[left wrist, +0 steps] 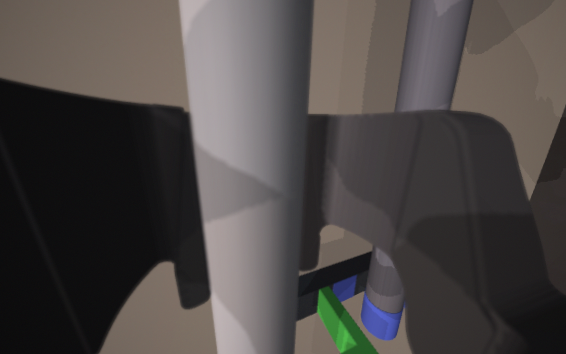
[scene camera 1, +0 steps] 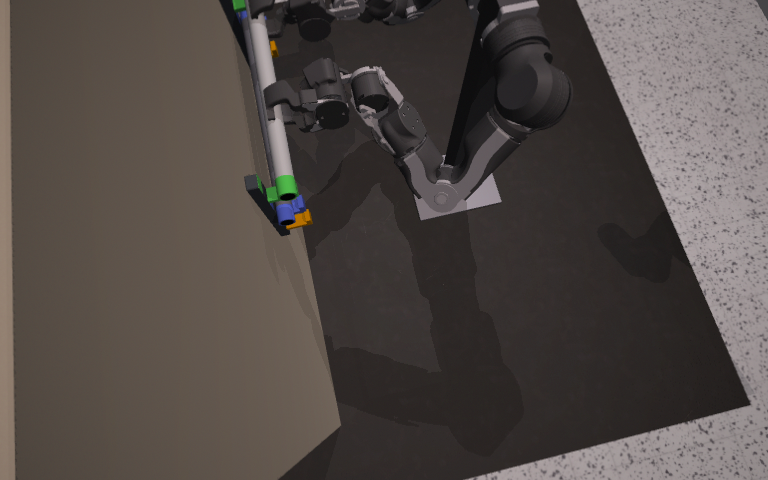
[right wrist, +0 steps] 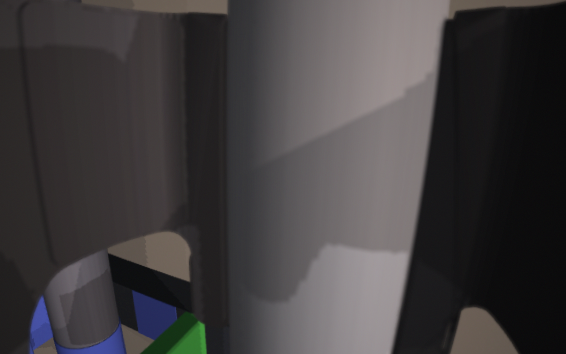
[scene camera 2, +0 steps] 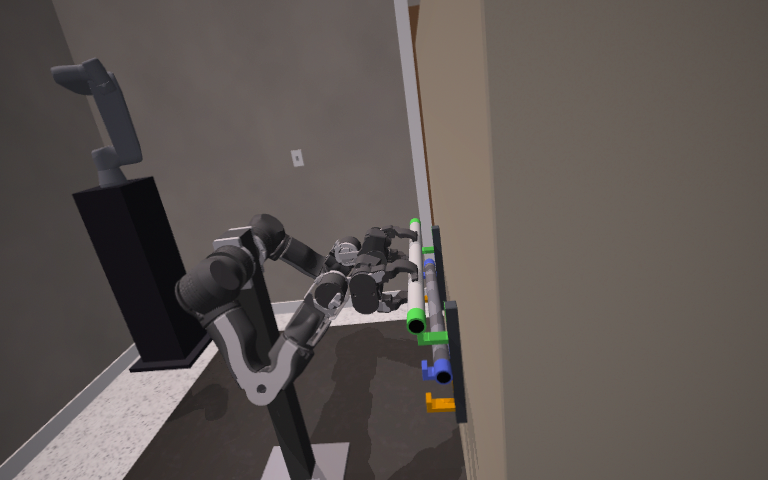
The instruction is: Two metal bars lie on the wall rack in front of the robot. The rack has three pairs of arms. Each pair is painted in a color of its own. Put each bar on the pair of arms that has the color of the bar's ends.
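Note:
From scene camera 1 I can see my left gripper (scene camera 1: pixel 268 112), and there's a pale base plate (scene camera 1: pixel 487 194) in there too. Scene camera 2 gives me my right gripper (scene camera 2: pixel 419 282) and the left gripper (scene camera 2: pixel 418 243), plus a green-ended bar (scene camera 2: pixel 416 318) and a blue-ended bar (scene camera 2: pixel 436 319). In the left wrist view there's a beige wall (left wrist: pixel 132 58), and you'd find the green-ended bar (left wrist: pixel 248 76) there as well. The right wrist view has that same green-ended bar (right wrist: pixel 328 122).

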